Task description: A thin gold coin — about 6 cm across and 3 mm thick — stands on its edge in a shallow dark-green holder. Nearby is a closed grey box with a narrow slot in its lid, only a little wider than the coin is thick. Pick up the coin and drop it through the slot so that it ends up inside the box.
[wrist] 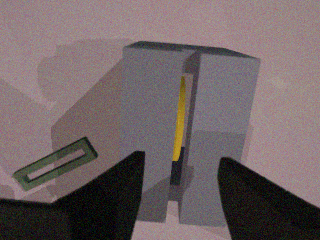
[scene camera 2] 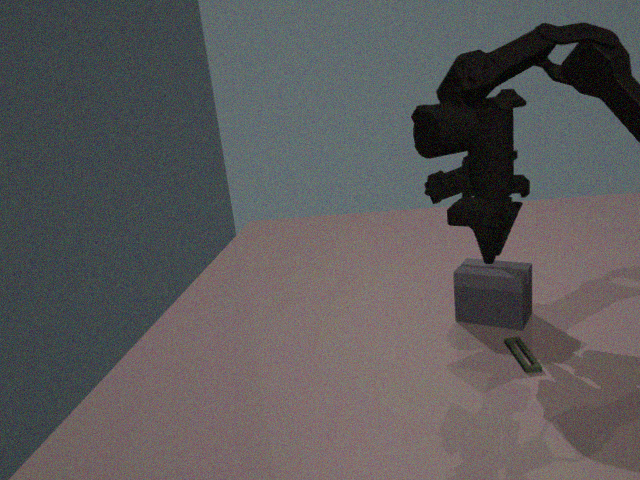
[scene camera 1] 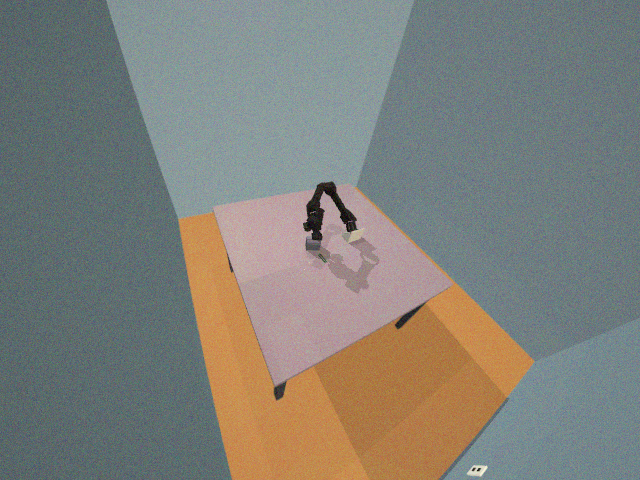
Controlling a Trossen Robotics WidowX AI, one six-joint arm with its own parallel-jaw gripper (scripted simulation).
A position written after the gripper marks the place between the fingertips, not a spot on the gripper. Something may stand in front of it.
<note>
In view: the gripper point(scene camera 2: 492, 259).
The gripper also shows in the wrist view point(wrist: 181, 163).
</note>
